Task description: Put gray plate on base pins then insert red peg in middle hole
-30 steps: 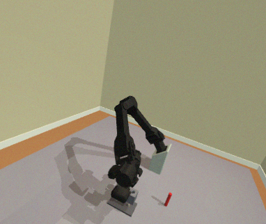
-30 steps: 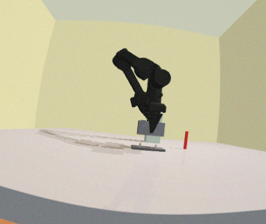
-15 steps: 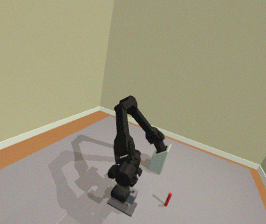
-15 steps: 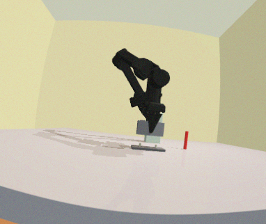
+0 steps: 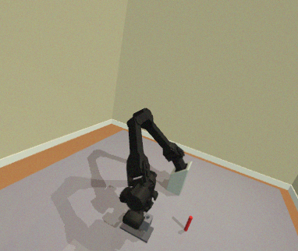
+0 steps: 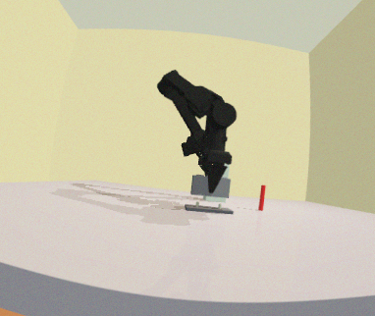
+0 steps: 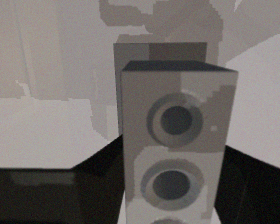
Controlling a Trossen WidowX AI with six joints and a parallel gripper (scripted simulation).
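Now: gripper tip 4 cm above the pin base. From my gripper tip the other things lie so: red peg 10 cm behind, 19 cm to the left, 1 cm below; gray plate 3 cm above.
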